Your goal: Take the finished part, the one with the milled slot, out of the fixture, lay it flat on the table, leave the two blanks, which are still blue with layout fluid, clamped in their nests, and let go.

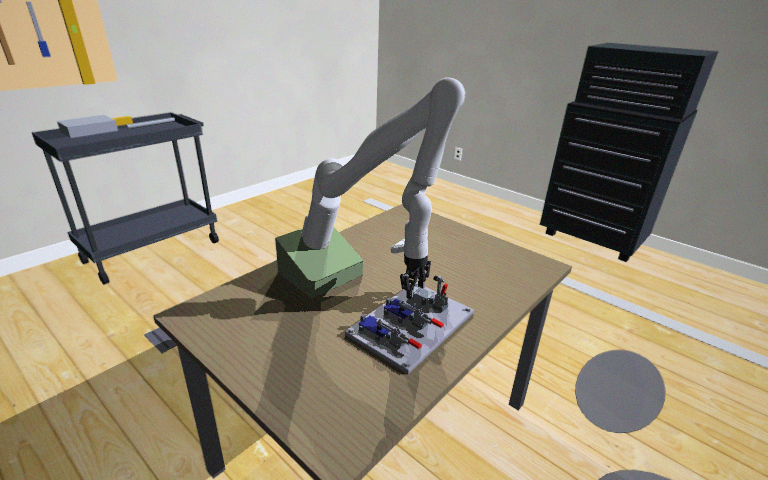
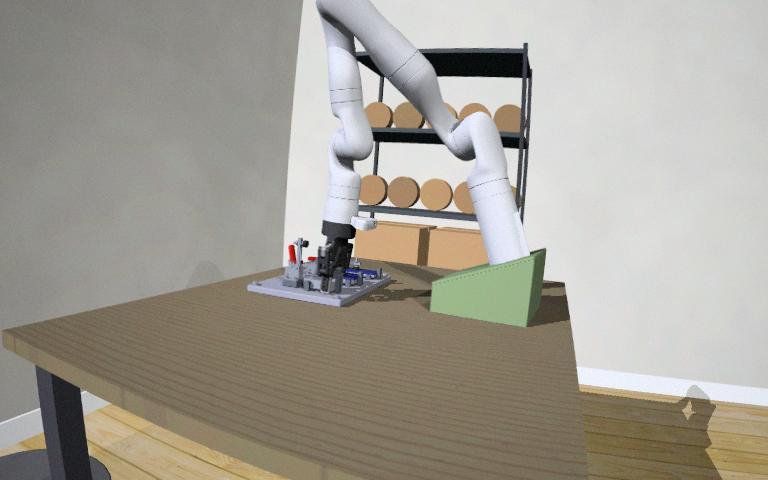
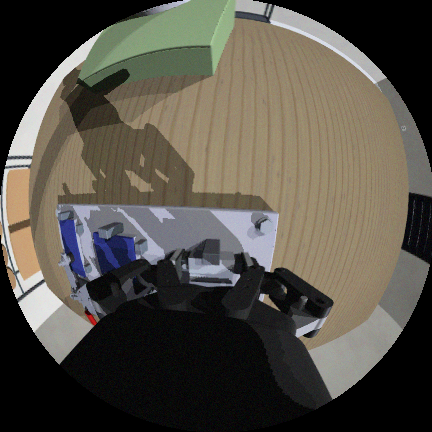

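Where they show: gripper, fingertip midpoint: (image 1: pixel 415 294) (image 2: pixel 331 290); arm's base, link origin: (image 1: pixel 316 239) (image 2: pixel 509 259).
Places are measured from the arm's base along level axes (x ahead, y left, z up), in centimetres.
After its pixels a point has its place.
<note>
The fixture plate (image 1: pixel 453 324) @(y 1.5, x 55.3, z -10.3 cm) (image 2: pixel 294 292) @(y 12.3, x 44.7, z -10.3 cm) (image 3: pixel 240 220) @(y 9.5, x 34.3, z -10.3 cm) lies on the table. My gripper (image 1: pixel 416 286) @(y 6.7, x 38.3, z -10.1 cm) (image 2: pixel 331 281) @(y 6.7, x 38.3, z -10.1 cm) (image 3: pixel 212 259) @(y 6.7, x 38.3, z -10.1 cm) points down at its end nest, shut on the bare-metal finished part (image 1: pixel 423 294) @(y 5.6, x 41.8, z -7.7 cm) (image 3: pixel 212 277) @(y 6.8, x 39.3, z -8.1 cm). The part sits low at its nest, behind a stop block; its slot cannot be made out. The clamp (image 1: pixel 440 287) @(y 6.6, x 47.0, z -3.2 cm) (image 2: pixel 300 254) @(y 5.9, x 46.6, z -2.9 cm) beside it is open, its arm upright. Two blue blanks sit in the other nests, the middle one (image 1: pixel 398 308) @(y -4.9, x 39.2, z -8.2 cm) (image 3: pixel 115 252) @(y -3.7, x 37.4, z -8.2 cm) and the far one (image 1: pixel 373 324) @(y -15.3, x 37.4, z -8.8 cm) (image 3: pixel 71 240) @(y -14.0, x 37.1, z -8.7 cm), under lowered clamps.
The clamps' red handles (image 1: pixel 436 322) @(y -5.7, x 53.1, z -6.1 cm) (image 1: pixel 415 343) @(y -16.3, x 52.7, z -6.8 cm) point away from the blanks. The green robot base (image 1: pixel 320 263) @(y -6.4, x 8.0, z -3.5 cm) (image 2: pixel 481 294) @(y 9.1, x 5.1, z -6.5 cm) (image 3: pixel 160 50) @(y 1.4, x 14.8, z -5.9 cm) stands on the table (image 1: pixel 498 254) @(y 52.2, x 47.9, z -11.8 cm) (image 2: pixel 283 367) @(y 48.4, x 28.8, z -11.8 cm) (image 3: pixel 300 125) @(y 17.6, x 22.9, z -11.8 cm). A round-headed bolt (image 3: pixel 262 224) @(y 11.6, x 34.6, z -9.6 cm) stands at the plate's corner near the gripper.
</note>
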